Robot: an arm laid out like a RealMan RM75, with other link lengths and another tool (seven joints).
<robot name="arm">
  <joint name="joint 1" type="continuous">
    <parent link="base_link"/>
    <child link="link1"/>
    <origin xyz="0 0 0.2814"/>
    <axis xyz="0 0 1"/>
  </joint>
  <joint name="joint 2" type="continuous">
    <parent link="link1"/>
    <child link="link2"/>
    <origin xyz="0 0 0"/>
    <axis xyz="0 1 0"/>
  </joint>
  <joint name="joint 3" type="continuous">
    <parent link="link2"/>
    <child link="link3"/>
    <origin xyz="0 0 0.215"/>
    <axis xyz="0 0 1"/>
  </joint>
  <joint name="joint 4" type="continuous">
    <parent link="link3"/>
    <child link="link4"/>
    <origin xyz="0 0 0"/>
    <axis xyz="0 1 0"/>
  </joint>
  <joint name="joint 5" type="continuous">
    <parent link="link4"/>
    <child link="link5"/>
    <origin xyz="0 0 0.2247"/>
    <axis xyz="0 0 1"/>
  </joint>
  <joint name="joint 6" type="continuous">
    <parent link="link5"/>
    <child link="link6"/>
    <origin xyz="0 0 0"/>
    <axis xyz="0 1 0"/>
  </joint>
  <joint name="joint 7" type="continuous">
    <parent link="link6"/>
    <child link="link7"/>
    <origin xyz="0 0 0.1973"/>
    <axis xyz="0 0 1"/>
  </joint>
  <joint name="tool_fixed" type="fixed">
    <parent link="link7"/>
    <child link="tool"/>
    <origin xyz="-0.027 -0.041 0.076" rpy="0 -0.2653 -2.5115"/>
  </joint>
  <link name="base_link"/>
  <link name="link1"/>
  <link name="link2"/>
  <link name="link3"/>
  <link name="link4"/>
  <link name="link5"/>
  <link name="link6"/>
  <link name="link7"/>
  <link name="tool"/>
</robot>
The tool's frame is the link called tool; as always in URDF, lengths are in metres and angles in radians. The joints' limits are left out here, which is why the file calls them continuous.
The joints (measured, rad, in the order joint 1, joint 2, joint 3, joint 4, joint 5, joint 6, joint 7), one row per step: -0.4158, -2.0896, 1.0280, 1.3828, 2.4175, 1.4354, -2.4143; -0.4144, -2.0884, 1.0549, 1.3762, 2.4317, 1.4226, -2.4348; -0.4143, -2.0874, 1.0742, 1.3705, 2.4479, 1.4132, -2.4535; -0.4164, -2.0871, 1.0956, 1.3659, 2.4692, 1.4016, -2.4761; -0.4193, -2.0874, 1.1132, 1.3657, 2.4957, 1.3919, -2.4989; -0.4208, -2.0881, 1.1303, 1.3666, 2.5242, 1.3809, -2.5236; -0.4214, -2.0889, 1.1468, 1.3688, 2.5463, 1.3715, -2.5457; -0.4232, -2.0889, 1.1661, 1.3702, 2.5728, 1.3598, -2.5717; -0.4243, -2.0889, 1.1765, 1.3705, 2.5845, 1.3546, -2.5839; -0.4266, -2.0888, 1.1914, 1.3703, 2.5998, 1.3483, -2.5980; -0.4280, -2.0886, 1.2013, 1.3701, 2.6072, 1.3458, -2.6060; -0.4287, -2.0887, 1.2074, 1.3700, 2.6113, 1.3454, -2.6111; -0.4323, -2.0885, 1.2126, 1.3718, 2.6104, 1.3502, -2.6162; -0.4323, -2.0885, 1.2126, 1.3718, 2.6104, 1.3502, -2.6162; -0.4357, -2.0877, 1.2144, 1.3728, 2.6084, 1.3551, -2.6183; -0.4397, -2.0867, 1.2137, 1.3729, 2.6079, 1.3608, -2.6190; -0.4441, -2.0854, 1.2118, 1.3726, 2.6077, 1.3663, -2.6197; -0.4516, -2.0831, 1.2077, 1.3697, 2.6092, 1.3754, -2.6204
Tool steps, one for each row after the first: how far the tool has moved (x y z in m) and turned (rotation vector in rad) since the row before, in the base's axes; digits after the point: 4 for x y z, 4 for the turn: -0.0029, -0.0015, -0.0045, -0.0084, 0.0140, 0.0131; -0.0035, -0.0014, -0.0027, -0.0052, 0.0141, 0.0142; -0.0032, -0.0006, -0.0024, -0.0030, 0.0182, 0.0140; -0.0033, 0.0001, -0.0002, 0.0013, 0.0223, 0.0130; -0.0039, 0.0002, 0.0006, 0.0048, 0.0233, 0.0147; -0.0024, 0.0002, 0.0001, 0.0044, 0.0181, 0.0107; -0.0028, 0.0007, 0.0007, 0.0063, 0.0223, 0.0114; -0.0009, 0.0003, -0.0001, 0.0017, 0.0101, 0.0043; -0.0008, 0.0004, -0.0005, 0.0000, 0.0145, 0.0029; 0.0000, 0.0000, -0.0008, -0.0021, 0.0076, 0.0009; 0.0000, -0.0004, -0.0008, -0.0023, 0.0039, 0.0012; 0.0024, -0.0002, -0.0014, -0.0054, -0.0009, -0.0016; 0.0000, 0.0000, 0.0000, 0.0000, 0.0000, 0.0000; 0.0019, -0.0001, -0.0007, -0.0043, -0.0014, -0.0017; 0.0012, -0.0001, -0.0001, -0.0039, -0.0002, -0.0008; 0.0010, 0.0001, 0.0003, -0.0028, -0.0001, -0.0003; 0.0006, -0.0001, 0.0006, -0.0053, 0.0013, 0.0016
